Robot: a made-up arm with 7 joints. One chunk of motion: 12 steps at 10 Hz.
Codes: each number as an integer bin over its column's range. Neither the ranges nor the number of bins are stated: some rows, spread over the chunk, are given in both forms.
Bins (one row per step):
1: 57 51 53 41 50 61
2: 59 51 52 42 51 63
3: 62 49 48 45 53 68
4: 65 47 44 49 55 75
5: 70 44 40 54 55 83
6: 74 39 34 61 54 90
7: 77 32 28 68 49 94
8: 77 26 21 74 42 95
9: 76 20 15 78 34 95
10: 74 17 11 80 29 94
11: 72 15 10 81 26 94
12: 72 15 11 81 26 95
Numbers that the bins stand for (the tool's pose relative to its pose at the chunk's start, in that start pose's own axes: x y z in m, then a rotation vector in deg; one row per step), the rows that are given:
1: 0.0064 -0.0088 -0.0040 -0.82 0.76 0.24
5: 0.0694 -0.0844 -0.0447 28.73 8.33 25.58
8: 0.1033 -0.2790 -0.1042 74.18 -11.36 39.39
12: 0.0791 -0.3979 -0.1356 90.09 -35.61 39.39
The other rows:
2: 0.0161 -0.0088 -0.0072 1.45 2.27 2.55
3: 0.0306 -0.0304 -0.0197 8.27 5.30 8.30
4: 0.0452 -0.0520 -0.0322 17.36 8.33 16.36
6: 0.0888 -0.1385 -0.0635 44.64 6.82 33.64
7: 0.1033 -0.2141 -0.0823 60.55 -0.76 38.24
9: 0.0985 -0.3438 -0.1230 83.27 -23.48 39.39
10: 0.0888 -0.3763 -0.1356 87.82 -31.06 38.24
11: 0.0791 -0.3979 -0.1387 90.09 -35.61 38.24

